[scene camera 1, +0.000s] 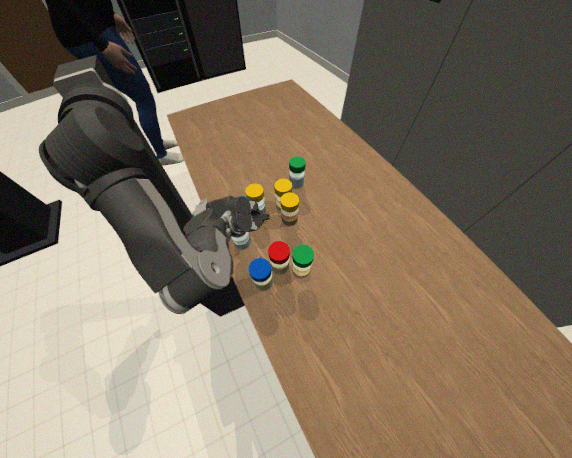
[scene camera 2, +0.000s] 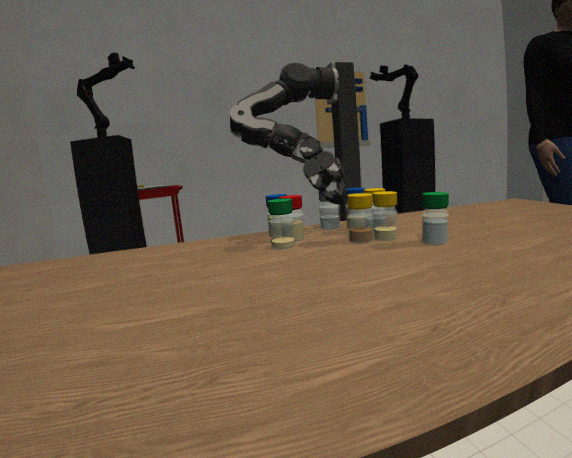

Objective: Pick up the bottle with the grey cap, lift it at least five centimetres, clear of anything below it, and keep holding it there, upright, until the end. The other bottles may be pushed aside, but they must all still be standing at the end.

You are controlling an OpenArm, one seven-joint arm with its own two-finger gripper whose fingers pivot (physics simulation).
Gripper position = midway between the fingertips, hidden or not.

In view: my gripper [scene camera 2: 338, 198], a green-capped bottle [scene camera 2: 282, 229], a yellow-capped bottle [scene camera 2: 385, 216] and a dark post [scene camera 2: 344, 111].
My gripper shows as well in scene camera 1 [scene camera 1: 262, 217]. The dark post is seen too in scene camera 1 [scene camera 1: 153, 169].
